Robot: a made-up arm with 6 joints.
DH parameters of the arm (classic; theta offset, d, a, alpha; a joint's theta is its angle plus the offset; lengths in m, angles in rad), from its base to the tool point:
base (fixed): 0.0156 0 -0.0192 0
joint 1: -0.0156 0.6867 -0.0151 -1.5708
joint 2: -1.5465 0 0.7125 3.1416
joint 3: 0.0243 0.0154 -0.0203 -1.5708
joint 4: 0 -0.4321 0.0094 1.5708
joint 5: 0 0.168 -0.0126 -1.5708
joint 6: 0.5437 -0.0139 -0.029 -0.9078
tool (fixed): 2.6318 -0.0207 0 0
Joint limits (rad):
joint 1: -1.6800..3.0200
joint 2: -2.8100..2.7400
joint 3: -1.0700..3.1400
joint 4: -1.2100..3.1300
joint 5: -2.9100..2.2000
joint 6: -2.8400..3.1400
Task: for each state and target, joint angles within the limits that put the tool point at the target. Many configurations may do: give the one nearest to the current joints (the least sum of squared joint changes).
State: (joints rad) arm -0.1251 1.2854 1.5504 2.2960 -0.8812 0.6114
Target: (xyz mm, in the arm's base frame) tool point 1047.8 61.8 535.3
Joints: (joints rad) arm -0.0348 1.9861 1.9987 2.2711 -0.9818 0.5145
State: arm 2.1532 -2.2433 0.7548 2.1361 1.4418 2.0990
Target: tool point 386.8 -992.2 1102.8
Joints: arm 2.0465 -1.3506 0.9270 2.0064 1.2838 2.0264
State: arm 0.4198 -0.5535 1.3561 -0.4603 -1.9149 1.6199
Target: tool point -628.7 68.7 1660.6
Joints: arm -0.3646 -0.7714 1.3187 -0.6038 -1.9446 1.6500
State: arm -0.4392 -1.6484 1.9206 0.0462 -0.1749 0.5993
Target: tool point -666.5 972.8 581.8
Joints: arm -1.1696 -1.5044 2.0249 0.1084 -0.1842 0.6052
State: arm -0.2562 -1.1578 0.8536 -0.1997 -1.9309 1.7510
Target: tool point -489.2 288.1 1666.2
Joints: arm -0.8864 -0.7572 1.0675 -0.2497 -1.8689 1.8013
